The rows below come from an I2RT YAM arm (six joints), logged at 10 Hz.
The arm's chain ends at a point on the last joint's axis. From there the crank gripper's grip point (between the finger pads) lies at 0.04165 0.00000 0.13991 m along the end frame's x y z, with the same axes.
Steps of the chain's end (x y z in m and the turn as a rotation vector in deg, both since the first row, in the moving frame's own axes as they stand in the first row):
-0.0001, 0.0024, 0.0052, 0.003, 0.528, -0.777
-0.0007, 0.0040, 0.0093, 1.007, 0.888, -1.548
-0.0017, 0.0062, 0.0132, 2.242, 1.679, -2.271
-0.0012, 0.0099, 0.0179, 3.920, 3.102, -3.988
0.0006, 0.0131, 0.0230, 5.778, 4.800, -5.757
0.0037, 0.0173, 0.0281, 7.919, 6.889, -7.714
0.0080, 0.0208, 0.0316, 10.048, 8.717, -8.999
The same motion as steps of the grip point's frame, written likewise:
0.0012, 0.0018, 0.0048, 0.003, 0.528, -0.777
0.0014, 0.0004, 0.0086, 1.007, 0.888, -1.548
0.0022, -0.0010, 0.0118, 2.242, 1.679, -2.271
0.0059, -0.0027, 0.0150, 3.920, 3.102, -3.988
0.0112, -0.0055, 0.0181, 5.778, 4.800, -5.757
0.0184, -0.0082, 0.0204, 7.919, 6.889, -7.714
0.0261, -0.0110, 0.0210, 10.048, 8.717, -8.999

